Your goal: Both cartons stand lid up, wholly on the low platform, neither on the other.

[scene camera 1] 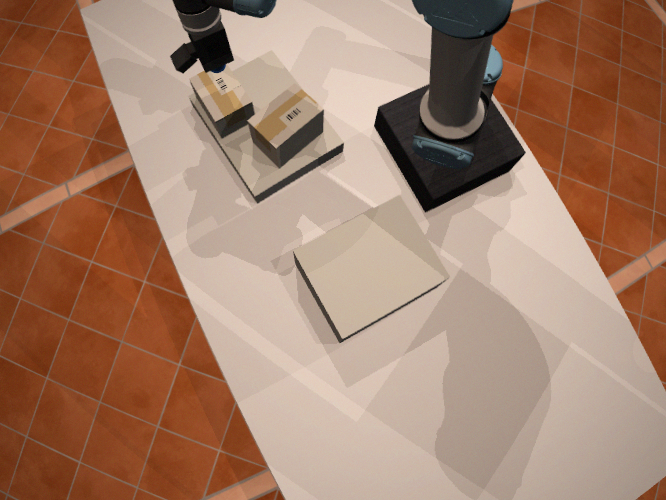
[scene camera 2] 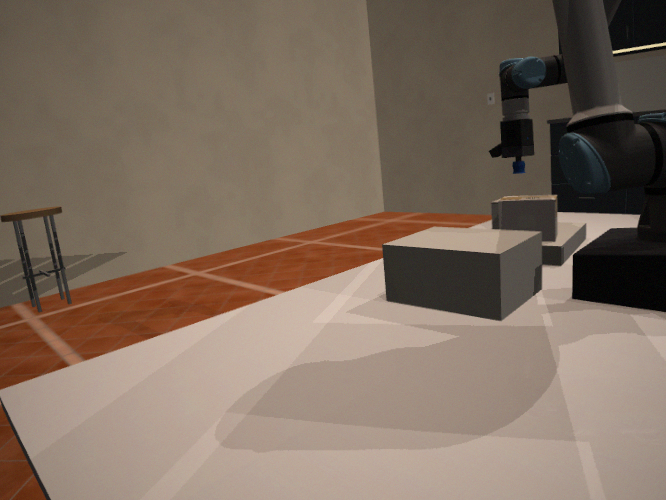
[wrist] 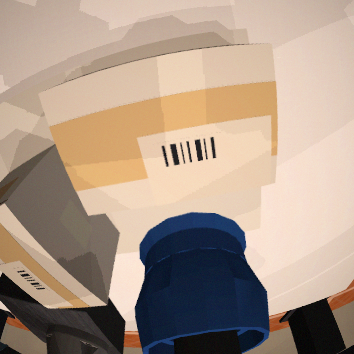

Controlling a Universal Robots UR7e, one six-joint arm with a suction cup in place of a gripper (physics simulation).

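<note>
In the wrist view I see my suction cup [wrist: 196,279], which holds nothing, and a low platform [wrist: 32,135]. Scene camera 2 shows the low platform [scene camera 2: 571,235] too. My suction cup hangs 21 cm from the middle of the low platform, above it.
</note>
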